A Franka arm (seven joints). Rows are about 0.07 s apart.
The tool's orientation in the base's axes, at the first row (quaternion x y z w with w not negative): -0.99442 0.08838 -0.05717 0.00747
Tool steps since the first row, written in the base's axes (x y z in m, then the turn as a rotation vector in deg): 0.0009 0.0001 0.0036 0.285 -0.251 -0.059; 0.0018 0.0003 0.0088 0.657 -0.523 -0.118; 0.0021 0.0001 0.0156 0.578 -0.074 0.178; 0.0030 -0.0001 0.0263 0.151 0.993 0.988; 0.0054 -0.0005 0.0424 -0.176 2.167 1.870; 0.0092 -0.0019 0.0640 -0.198 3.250 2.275; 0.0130 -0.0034 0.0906 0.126 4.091 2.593; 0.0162 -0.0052 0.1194 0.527 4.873 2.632; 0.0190 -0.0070 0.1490 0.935 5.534 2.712; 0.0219 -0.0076 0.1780 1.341 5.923 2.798
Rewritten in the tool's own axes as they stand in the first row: 0.0013 -0.0003 -0.0035 0.316 0.199 0.090; 0.0027 -0.0008 -0.0085 0.722 0.403 0.190; 0.0038 -0.0009 -0.0153 0.598 -0.033 -0.111; 0.0059 -0.0011 -0.0258 0.083 -1.028 -0.959; 0.0101 -0.0015 -0.0415 -0.345 -2.149 -1.868; 0.0165 -0.0013 -0.0625 -0.512 -3.221 -2.267; 0.0235 -0.0012 -0.0885 -0.308 -4.113 -2.542; 0.0302 -0.0007 -0.1168 -0.050 -4.954 -2.531; 0.0366 -0.0002 -0.1459 0.242 -5.678 -2.560; 0.0428 -0.0008 -0.1743 0.580 -6.134 -2.597
